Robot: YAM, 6 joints.
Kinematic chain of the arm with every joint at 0, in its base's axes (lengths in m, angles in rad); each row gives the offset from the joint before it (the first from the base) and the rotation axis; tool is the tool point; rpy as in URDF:
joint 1: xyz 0 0 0.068 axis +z
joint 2: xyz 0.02 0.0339 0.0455 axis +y
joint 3: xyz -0.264 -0.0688 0 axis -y
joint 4: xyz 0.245 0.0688 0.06 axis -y
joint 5: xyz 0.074 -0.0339 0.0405 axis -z
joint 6: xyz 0.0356 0 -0.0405 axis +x
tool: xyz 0 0 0 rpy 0 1.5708 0
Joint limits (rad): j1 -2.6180..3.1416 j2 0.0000..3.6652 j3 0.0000..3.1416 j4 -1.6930..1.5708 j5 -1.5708..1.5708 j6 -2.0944..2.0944
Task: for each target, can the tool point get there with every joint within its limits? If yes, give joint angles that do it. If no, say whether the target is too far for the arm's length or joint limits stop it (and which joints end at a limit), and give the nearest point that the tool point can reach.
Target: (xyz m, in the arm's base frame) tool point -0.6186 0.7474 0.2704
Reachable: no: too far | nearest point -0.4065 0.4911 0.2155 | short by 0.337 m
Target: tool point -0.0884 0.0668 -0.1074
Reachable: yes | joints 2.2686 2.8080 0.4123 0.5998 -0.7710 -0.1245
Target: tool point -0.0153 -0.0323 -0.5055
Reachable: no: joint limits stop it (at a limit: joint 2) | nearest point -0.0444 -0.0937 -0.3500 | short by 0.170 m
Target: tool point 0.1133 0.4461 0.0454
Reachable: yes | joints 1.3494 2.3641 1.2626 0.4859 0.3618 0.0011
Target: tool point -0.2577 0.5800 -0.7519
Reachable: no: too far | nearest point -0.1694 0.3812 -0.3387 | short by 0.467 m
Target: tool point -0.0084 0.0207 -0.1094
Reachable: yes | joints -1.0546 3.2690 0.3519 0.5470 -0.0818 -1.5049
